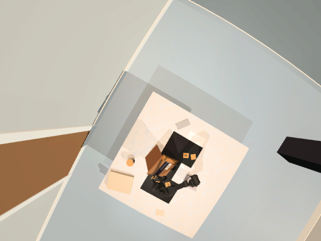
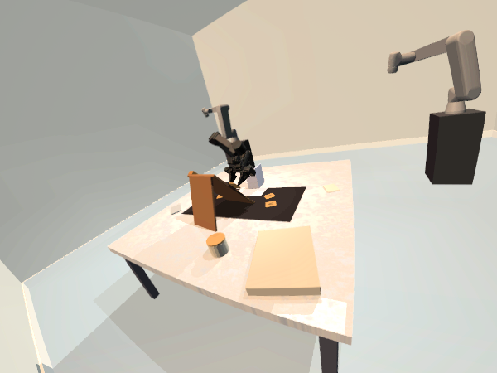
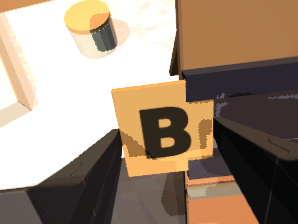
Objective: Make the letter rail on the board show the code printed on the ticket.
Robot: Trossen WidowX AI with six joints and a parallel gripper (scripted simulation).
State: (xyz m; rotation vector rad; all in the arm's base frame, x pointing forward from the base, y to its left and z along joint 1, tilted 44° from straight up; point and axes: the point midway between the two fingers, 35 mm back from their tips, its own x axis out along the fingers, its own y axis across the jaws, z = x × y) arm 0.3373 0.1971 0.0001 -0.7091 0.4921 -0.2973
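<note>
Right now my gripper tip is 70 mm past the white ticket, 140 mm to the left of it and 80 mm above it. The rest, counted from my gripper tip: black mat: 180 mm behind, 120 mm to the right, 180 mm below; then letter tile: right at my gripper tip; then grey block: 50 mm ahead, 600 mm to the right, 180 mm below.
</note>
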